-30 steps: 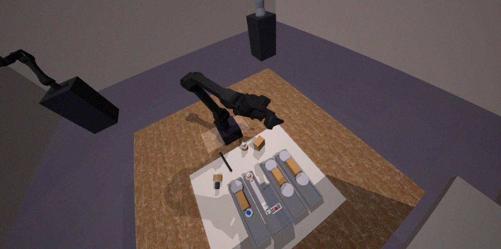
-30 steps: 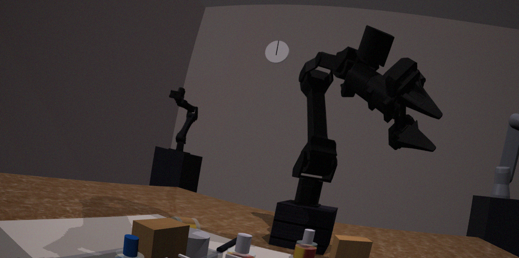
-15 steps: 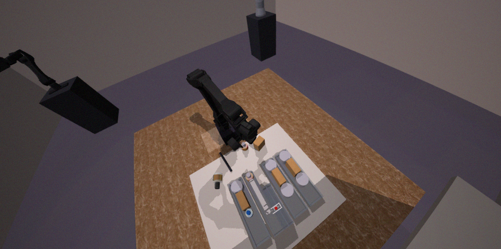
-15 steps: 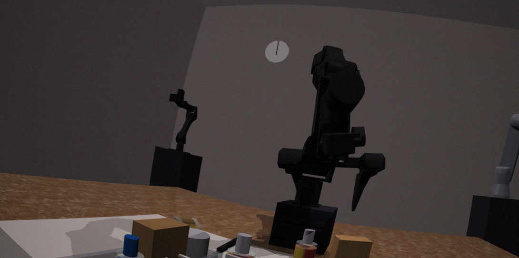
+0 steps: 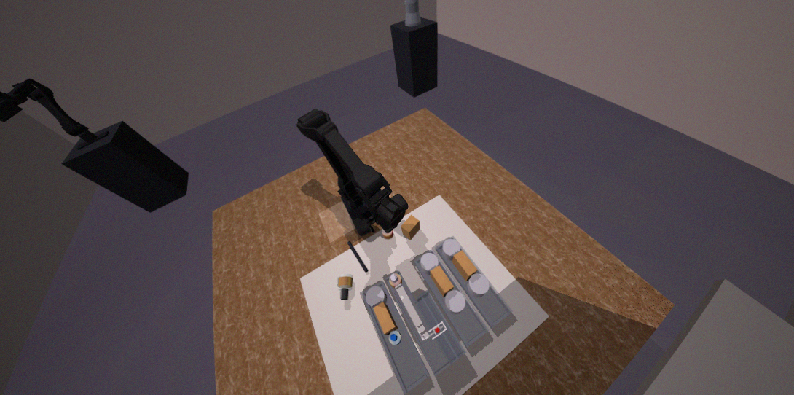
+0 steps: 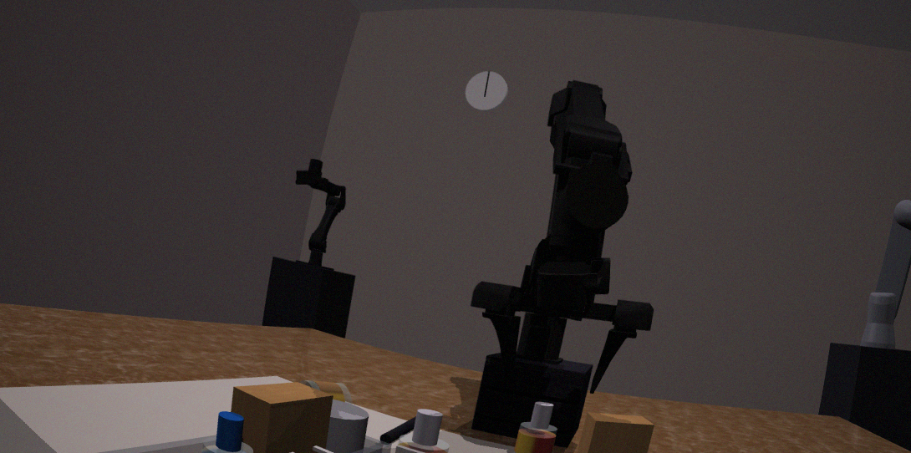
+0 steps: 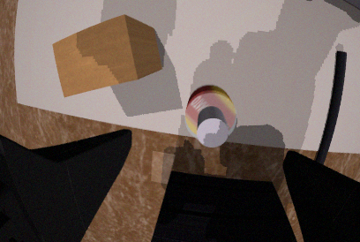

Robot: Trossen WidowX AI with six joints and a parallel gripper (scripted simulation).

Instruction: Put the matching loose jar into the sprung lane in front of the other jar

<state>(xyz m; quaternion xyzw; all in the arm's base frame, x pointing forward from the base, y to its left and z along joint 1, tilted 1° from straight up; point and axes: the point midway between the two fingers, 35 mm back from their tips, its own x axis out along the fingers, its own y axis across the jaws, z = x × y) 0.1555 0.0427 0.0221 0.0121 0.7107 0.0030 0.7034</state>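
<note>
Now: gripper tip 23 cm short of the white mat, 5 cm to the left of it and 9 cm above it. The rest, counted from my gripper tip: brown cube (4 cm ahead, 8 cm to the left, 5 cm below); black rod (1 cm ahead, 14 cm to the right, 8 cm below); sprung lane (32 cm ahead, 5 cm to the right, 7 cm below).
</note>
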